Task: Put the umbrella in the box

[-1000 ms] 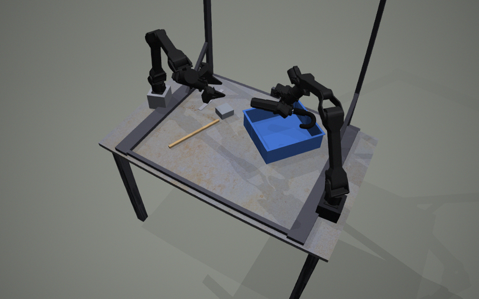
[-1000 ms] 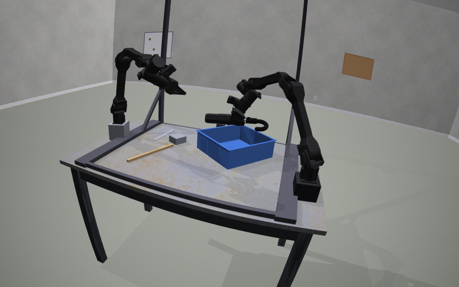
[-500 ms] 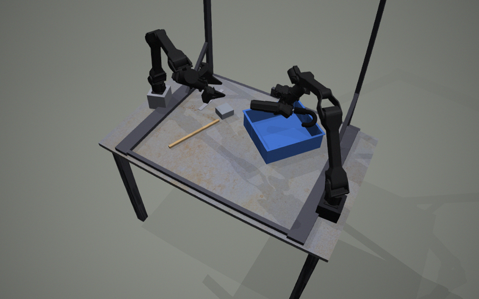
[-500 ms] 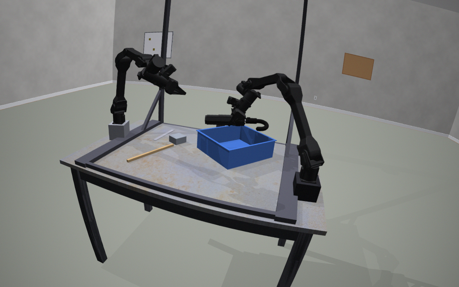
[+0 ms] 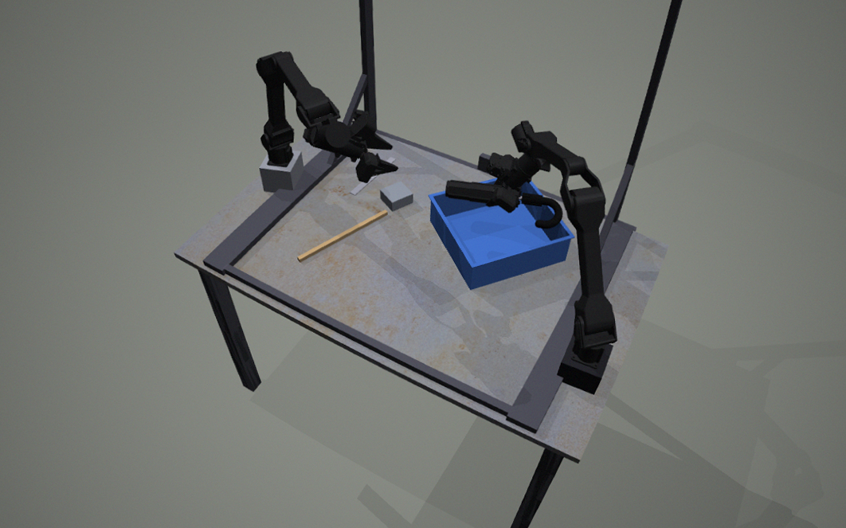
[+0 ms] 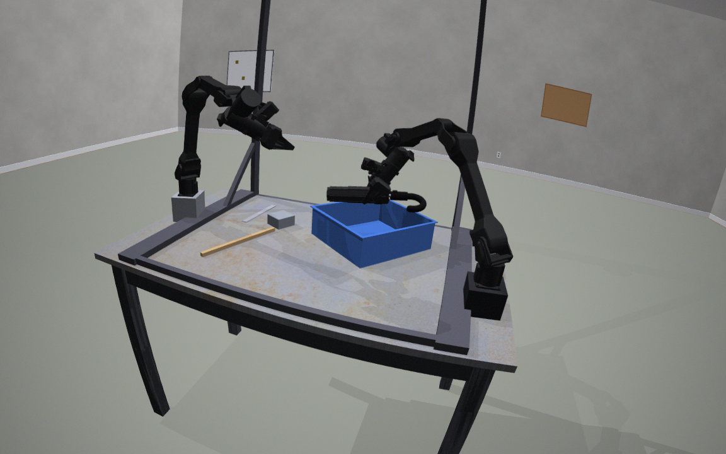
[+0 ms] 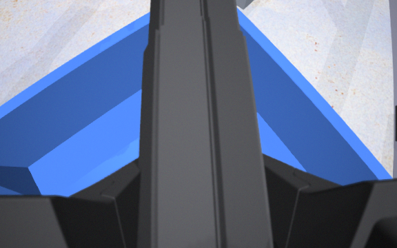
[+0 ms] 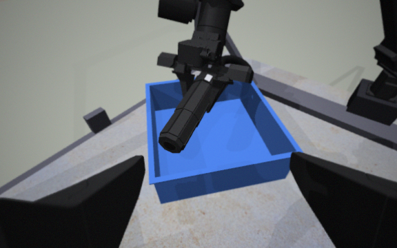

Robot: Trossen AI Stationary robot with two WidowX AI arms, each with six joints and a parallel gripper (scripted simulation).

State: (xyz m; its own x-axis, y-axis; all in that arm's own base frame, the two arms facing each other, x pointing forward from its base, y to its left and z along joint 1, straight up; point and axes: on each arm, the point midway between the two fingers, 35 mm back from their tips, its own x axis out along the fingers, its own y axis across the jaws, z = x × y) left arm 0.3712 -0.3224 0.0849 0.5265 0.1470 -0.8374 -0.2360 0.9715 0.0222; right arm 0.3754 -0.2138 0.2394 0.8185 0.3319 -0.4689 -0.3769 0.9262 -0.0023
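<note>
Right now my left hand is 10 mm short of the blue storage box, 20 mm to the right of it and 110 mm above it. Round my left hand: umbrella 10 mm ahead, 30 mm to the left, 10 mm below; grey block 70 mm ahead, 300 mm to the right, 140 mm below; wooden stick 280 mm ahead, 310 mm to the right, 150 mm below.
</note>
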